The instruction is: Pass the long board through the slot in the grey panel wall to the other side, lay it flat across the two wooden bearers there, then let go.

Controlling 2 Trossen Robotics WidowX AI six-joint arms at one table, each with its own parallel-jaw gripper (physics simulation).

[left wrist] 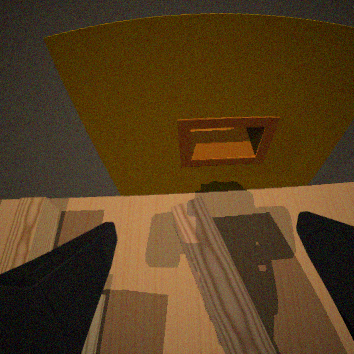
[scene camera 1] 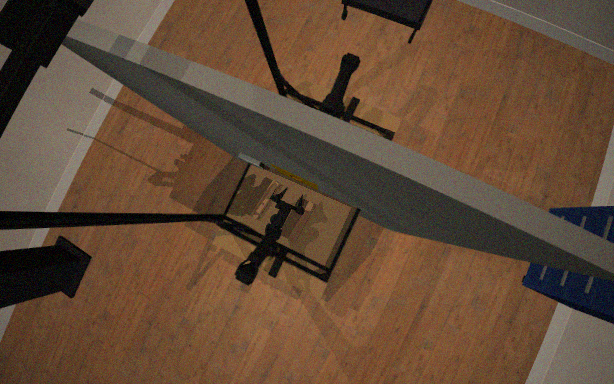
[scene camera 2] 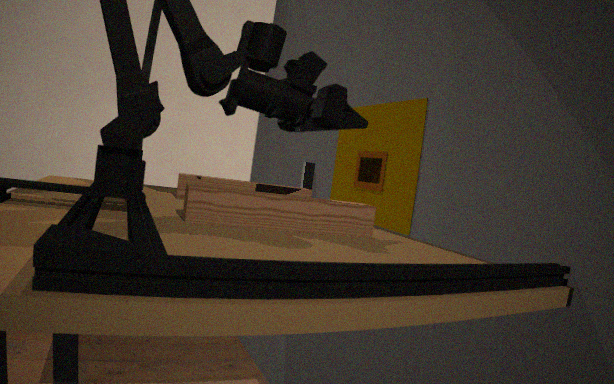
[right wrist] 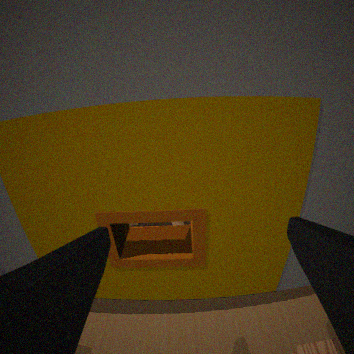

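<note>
A long wooden board (left wrist: 225, 285) lies slanting on the table in the left wrist view, its lower end cut off. My left gripper (left wrist: 208, 227) is open and empty, its fingers apart on either side of the board in the picture. The grey wall (scene camera 1: 350, 145) (scene camera 2: 500, 125) (left wrist: 40, 125) (right wrist: 250, 45) has an orange-framed slot (scene camera 2: 384, 172) (left wrist: 185, 145) (right wrist: 200, 240). What look like the two bearers, a front one (scene camera 2: 280, 215) and a rear one (scene camera 2: 230, 183), lie roughly parallel on the right arm's side. My right gripper (scene camera 1: 293, 194) (right wrist: 199, 232) is open and empty, above table height and facing the wall.
A yellow panel (scene camera 2: 400, 135) (left wrist: 125, 75) (right wrist: 150, 150) surrounds the slot. Another wooden piece (left wrist: 25, 230) and a pale strip (left wrist: 93, 330) lie left of the board. The table (scene camera 2: 225, 312) (left wrist: 135, 210) (right wrist: 175, 327) meets the wall. A small upright piece (scene camera 2: 309, 175) stands near the wall.
</note>
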